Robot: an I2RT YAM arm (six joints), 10 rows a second.
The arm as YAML. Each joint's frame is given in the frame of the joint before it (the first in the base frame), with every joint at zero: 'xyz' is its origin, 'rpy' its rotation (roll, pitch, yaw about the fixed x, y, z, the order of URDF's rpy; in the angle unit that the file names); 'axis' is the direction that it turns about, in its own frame. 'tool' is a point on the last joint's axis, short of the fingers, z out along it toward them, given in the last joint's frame.
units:
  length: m
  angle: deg
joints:
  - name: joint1
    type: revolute
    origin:
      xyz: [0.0, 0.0, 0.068]
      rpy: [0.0, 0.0, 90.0]
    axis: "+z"
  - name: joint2
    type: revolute
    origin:
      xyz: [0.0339, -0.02, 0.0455]
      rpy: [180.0, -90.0, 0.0]
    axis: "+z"
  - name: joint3
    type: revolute
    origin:
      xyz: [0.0, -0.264, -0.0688]
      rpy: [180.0, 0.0, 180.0]
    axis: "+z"
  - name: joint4
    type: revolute
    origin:
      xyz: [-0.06, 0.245, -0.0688]
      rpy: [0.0, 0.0, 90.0]
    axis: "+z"
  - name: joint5
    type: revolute
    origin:
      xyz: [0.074, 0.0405, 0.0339]
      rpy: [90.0, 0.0, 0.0]
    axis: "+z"
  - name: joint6
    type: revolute
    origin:
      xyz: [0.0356, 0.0, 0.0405]
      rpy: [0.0, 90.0, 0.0]
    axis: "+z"
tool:
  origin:
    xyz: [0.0, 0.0, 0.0]
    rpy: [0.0, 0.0, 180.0]
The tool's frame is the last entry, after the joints.
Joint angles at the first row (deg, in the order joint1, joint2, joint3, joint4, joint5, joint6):
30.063, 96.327, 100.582, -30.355, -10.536, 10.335
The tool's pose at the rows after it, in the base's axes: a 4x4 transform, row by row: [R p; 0 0 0 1], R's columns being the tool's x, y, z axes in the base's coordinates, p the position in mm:
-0.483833 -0.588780 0.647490 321.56; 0.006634 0.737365 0.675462 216.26; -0.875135 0.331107 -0.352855 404.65; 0 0 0 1
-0.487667 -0.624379 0.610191 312.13; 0.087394 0.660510 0.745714 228.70; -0.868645 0.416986 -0.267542 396.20; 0 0 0 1
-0.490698 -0.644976 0.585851 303.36; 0.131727 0.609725 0.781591 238.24; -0.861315 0.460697 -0.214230 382.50; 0 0 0 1
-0.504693 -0.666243 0.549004 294.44; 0.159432 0.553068 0.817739 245.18; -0.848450 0.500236 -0.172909 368.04; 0 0 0 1
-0.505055 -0.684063 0.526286 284.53; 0.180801 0.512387 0.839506 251.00; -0.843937 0.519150 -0.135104 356.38; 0 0 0 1
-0.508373 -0.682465 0.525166 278.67; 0.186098 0.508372 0.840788 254.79; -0.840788 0.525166 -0.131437 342.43; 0 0 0 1
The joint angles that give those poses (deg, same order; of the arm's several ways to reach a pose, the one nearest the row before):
32.778, 94.997, 96.750, -22.945, -12.555, 15.907
34.842, 93.332, 90.818, -13.587, -15.273, 21.295
36.680, 92.080, 84.990, -5.792, -16.074, 24.518
38.167, 91.051, 79.600, 0.994, -17.677, 27.316
39.757, 90.069, 74.991, 6.912, -17.987, 29.061
40.857, 89.783, 71.425, 10.458, -17.000, 29.666

